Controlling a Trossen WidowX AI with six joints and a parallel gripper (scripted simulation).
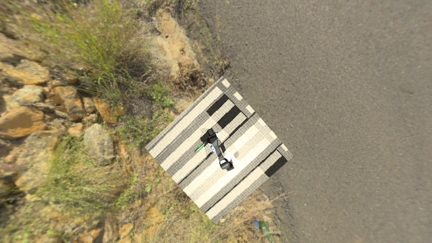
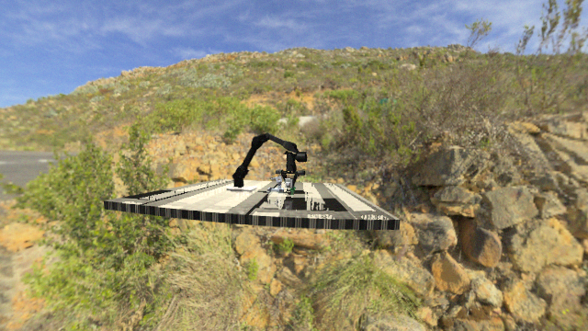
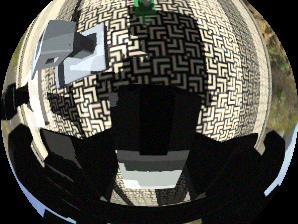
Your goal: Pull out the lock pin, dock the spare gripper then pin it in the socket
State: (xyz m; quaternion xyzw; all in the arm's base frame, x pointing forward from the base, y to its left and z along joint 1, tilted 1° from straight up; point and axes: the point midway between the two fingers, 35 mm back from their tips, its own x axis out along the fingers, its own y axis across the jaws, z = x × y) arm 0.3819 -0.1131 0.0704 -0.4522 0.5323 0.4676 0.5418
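The spare gripper lies 20 mm above my gripper tip and 10 mm to the right of it. The rest, counted from my gripper tip: grey mount: 110 mm to the left, 100 mm behind; green strip: 220 mm to the left, 30 mm below, 10 mm ahead.
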